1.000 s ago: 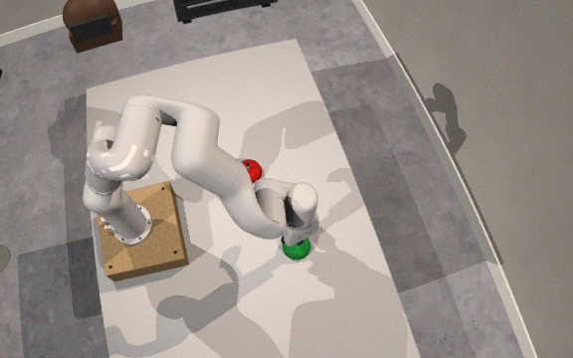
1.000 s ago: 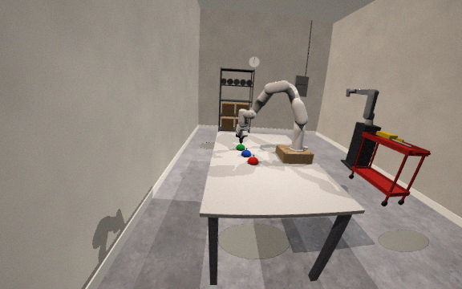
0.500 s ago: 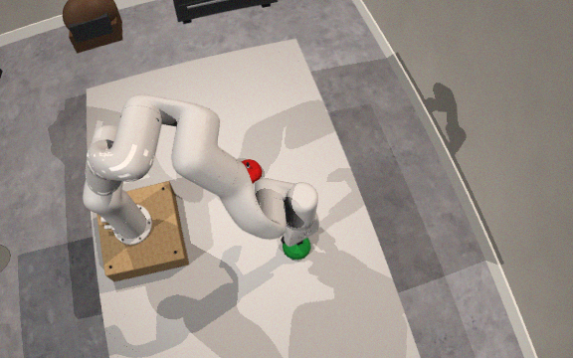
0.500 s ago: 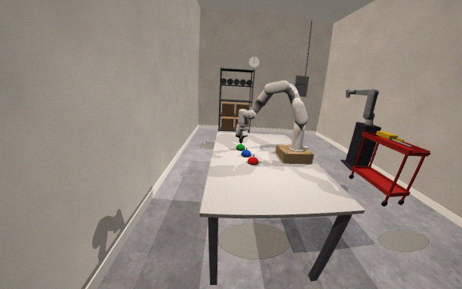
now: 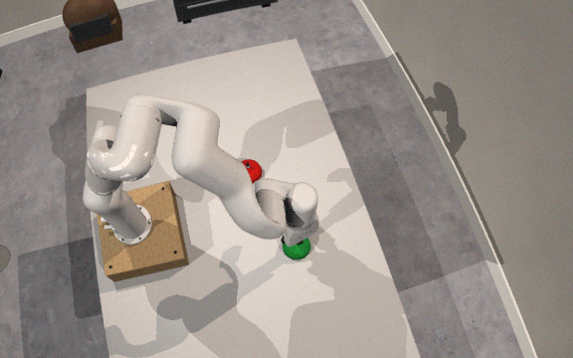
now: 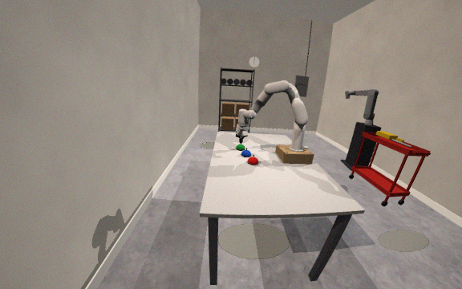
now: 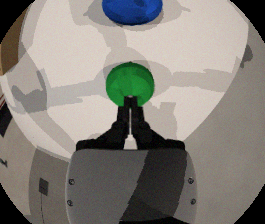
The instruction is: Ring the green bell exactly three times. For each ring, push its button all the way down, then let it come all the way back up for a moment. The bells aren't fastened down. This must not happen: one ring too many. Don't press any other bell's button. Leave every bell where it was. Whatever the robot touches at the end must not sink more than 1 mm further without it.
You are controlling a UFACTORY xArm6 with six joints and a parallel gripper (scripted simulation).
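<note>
Now: hand 40 mm above the green bell. Round my hand: red bell: 130 mm behind, 260 mm to the left, 40 mm below; blue bell: 60 mm behind, 130 mm to the left, 40 mm below.
</note>
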